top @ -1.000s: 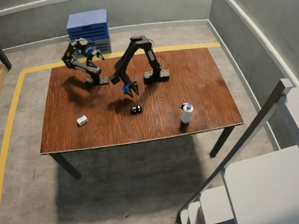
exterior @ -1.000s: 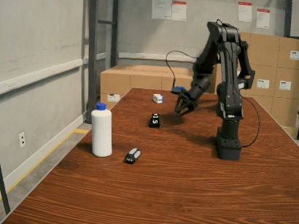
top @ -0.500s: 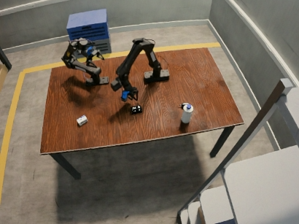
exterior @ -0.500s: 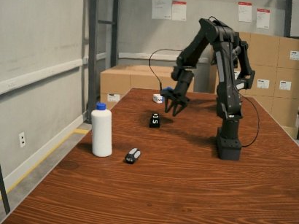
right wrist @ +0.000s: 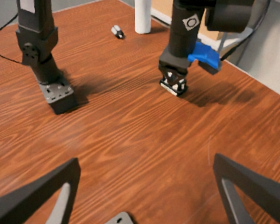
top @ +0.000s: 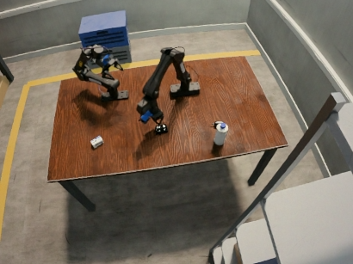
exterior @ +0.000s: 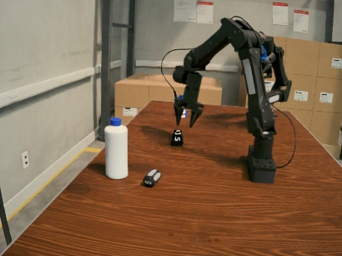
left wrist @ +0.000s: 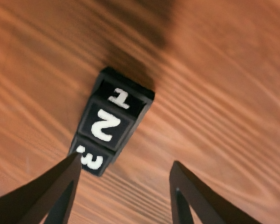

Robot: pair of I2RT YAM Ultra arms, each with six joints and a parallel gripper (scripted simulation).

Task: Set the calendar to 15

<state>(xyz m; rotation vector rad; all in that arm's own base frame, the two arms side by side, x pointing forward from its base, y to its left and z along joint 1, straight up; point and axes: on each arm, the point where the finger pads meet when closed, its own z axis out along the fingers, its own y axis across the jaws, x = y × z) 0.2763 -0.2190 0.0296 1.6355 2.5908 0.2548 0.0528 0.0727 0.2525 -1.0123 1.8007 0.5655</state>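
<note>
Now: the black calendar tray 6 cm below my left hand, 2 cm to the left of it and 2 cm ahead of it. The rest, counted from my left hand: white bottle: 37 cm to the left, 12 cm ahead, 1 cm above.
</note>
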